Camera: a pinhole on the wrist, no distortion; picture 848 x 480 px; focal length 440.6 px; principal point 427.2 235.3 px. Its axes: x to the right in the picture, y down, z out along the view. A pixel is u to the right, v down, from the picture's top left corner.
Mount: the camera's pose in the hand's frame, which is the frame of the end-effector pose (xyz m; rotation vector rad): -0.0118 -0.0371 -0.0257 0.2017 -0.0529 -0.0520
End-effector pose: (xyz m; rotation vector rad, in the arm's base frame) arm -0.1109 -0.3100 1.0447 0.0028 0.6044 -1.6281
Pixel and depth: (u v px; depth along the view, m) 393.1 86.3 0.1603
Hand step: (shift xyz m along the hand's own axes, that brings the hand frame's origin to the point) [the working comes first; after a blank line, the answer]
In the camera's frame: -0.0124 -0.0542 0.1603

-0.0359 -0.1213 0.1196
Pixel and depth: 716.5 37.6 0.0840
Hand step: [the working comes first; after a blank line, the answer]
In the camera's frame: 0.0552 -0.0377 0.0840

0.0366 -0.0938 0.0515
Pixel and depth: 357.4 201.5 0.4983
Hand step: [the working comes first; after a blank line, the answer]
In the camera's frame: -0.0789 -0.0382 0.4983

-0.1211 -0.1691 0.4504
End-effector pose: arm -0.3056 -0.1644 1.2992 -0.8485 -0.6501 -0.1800
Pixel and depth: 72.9 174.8 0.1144
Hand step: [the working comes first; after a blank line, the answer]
In the camera's frame: -0.0920 -0.0157 0.1144

-0.1109 -0.0700 0.0787
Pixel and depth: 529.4 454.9 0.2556
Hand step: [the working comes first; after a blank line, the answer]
In the camera's frame: 0.0593 0.1274 0.2556

0.0385 0.0334 0.2528
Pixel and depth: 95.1 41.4 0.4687
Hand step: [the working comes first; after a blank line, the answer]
In the camera's frame: -0.3533 -0.2063 0.4687

-0.4007 -0.3120 0.3746
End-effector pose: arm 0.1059 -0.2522 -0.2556 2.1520 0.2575 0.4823
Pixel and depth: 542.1 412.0 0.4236
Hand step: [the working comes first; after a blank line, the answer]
In the camera's frame: 0.1105 0.1699 0.4236

0.0818 0.0386 0.4282
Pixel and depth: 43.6 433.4 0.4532
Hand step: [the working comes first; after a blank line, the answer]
In the camera's frame: -0.3946 0.2038 0.4532

-0.4220 0.0946 0.4401
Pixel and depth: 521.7 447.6 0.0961
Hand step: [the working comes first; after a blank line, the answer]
In the camera's frame: 0.0206 0.0463 0.0961

0.0054 -0.0121 0.0786
